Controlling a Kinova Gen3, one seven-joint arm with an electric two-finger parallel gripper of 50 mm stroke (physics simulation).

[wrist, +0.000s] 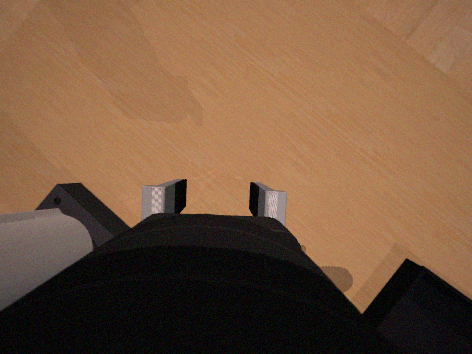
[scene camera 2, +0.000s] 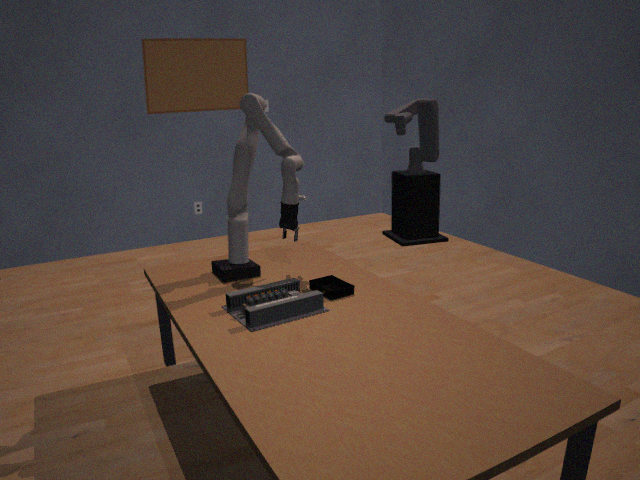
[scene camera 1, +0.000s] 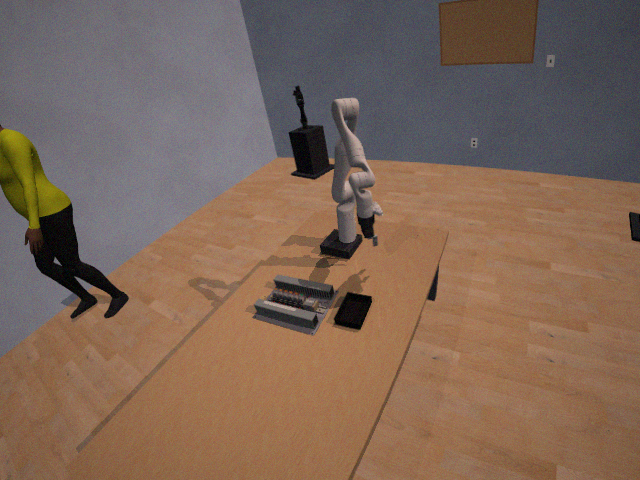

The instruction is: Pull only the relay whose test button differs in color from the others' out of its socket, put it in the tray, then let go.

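Seen in the pictures: gripper, fingertip midpoint: [wrist: 218, 194] [scene camera 2: 290, 239] [scene camera 1: 373, 241]; arm's base, origin of the base link: [wrist: 59, 250] [scene camera 2: 238, 261] [scene camera 1: 347, 238].
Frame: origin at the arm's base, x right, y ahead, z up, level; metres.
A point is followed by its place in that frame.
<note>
A row of small relays [scene camera 1: 288, 297] {y 0.494, x -0.036, z -0.011 m} [scene camera 2: 264, 296] {y 0.513, x -0.028, z 0.018 m} with orange spots on top sits between two grey slotted ducts on a panel. The test buttons are too small to tell apart with certainty. The black tray [scene camera 1: 348, 324] {y 0.457, x -0.353, z -0.028 m} [scene camera 2: 342, 293] {y 0.459, x -0.345, z -0.032 m} lies beside the panel; its corner shows at the lower right of the wrist view [wrist: 392, 286] {y 0.302, x -0.313, z -0.035 m}. My gripper [scene camera 1: 372, 240] {y 0.071, x -0.228, z 0.099 m} [scene camera 2: 290, 235] {y 0.071, x -0.228, z 0.099 m} [wrist: 218, 194] {y 0.071, x -0.228, z 0.099 m} is open and empty, pointing down above the table near the robot base, away from the relays and the tray. The relays do not show in the wrist view.
The grey ducts [scene camera 1: 285, 313] {y 0.583, x -0.118, z 0.014 m} [scene camera 2: 285, 310] {y 0.592, x -0.088, z -0.014 m} rise along both sides of the relay row. The robot's black base [scene camera 1: 340, 244] {y 0.067, x -0.005, z 0.003 m} [scene camera 2: 235, 270] {y 0.121, x 0.030, z -0.001 m} stands behind the panel. A person in a yellow top [scene camera 1: 31, 180] is at the left. A second arm stands on a black pedestal [scene camera 1: 310, 151] [scene camera 2: 415, 206].
</note>
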